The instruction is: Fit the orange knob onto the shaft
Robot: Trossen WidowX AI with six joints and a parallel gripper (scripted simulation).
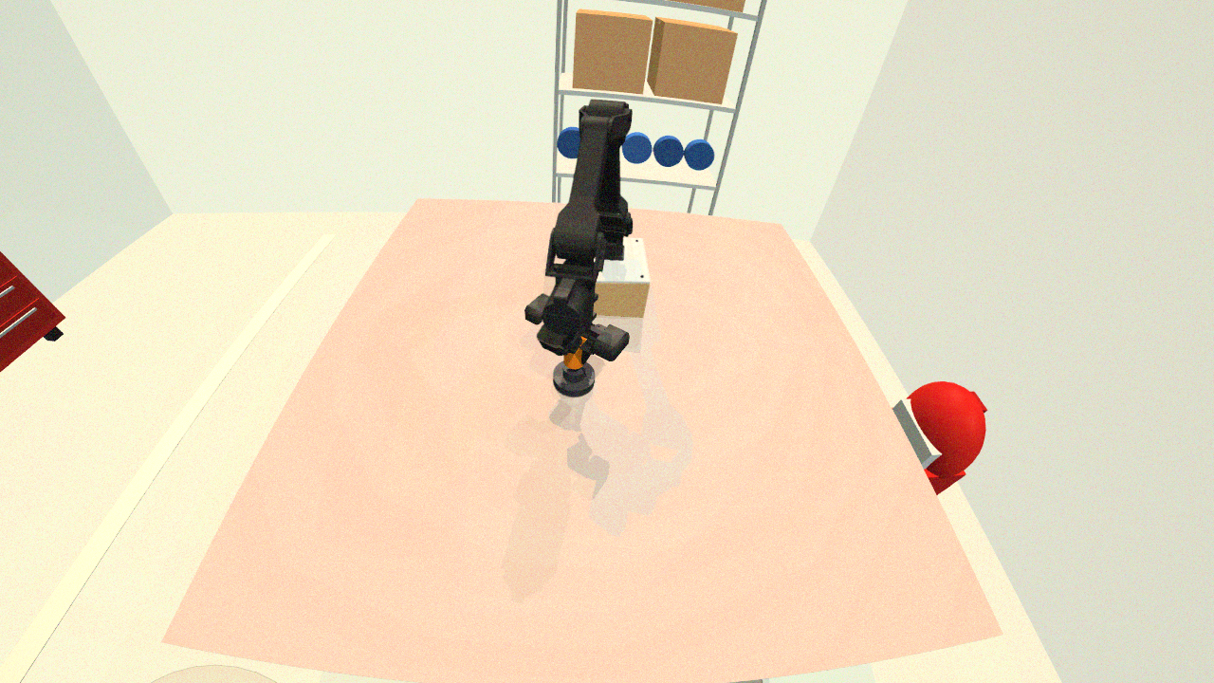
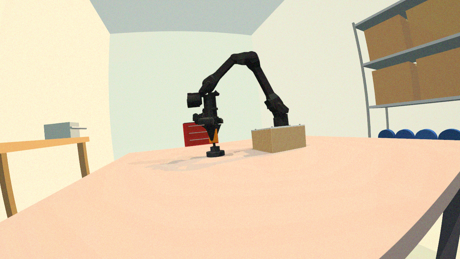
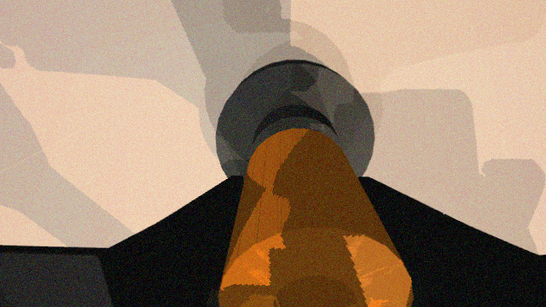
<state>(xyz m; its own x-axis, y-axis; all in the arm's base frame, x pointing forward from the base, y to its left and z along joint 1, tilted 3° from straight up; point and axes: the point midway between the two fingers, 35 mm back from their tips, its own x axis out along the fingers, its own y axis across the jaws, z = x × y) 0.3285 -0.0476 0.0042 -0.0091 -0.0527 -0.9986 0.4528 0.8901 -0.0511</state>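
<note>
My gripper tip is 20 mm below the orange knob. Also, from my gripper tip: dark round pedestal: 40 mm below.
</note>
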